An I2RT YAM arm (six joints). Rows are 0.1 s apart.
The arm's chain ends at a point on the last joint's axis. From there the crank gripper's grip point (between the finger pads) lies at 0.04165 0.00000 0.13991 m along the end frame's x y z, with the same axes.
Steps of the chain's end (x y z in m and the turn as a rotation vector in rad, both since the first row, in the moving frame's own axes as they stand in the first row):
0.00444 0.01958 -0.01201 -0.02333 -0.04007 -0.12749
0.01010 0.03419 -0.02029 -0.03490 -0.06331 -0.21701
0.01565 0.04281 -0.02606 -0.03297 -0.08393 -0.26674
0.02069 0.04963 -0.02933 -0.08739 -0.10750 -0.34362
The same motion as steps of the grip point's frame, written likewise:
-0.00131 0.01792 -0.01043 -0.02333 -0.04007 -0.12749
0.00079 0.03107 -0.01788 -0.03490 -0.06331 -0.21701
0.00306 0.03801 -0.02299 -0.03297 -0.08393 -0.26674
0.00540 0.05034 -0.02566 -0.08739 -0.10750 -0.34362

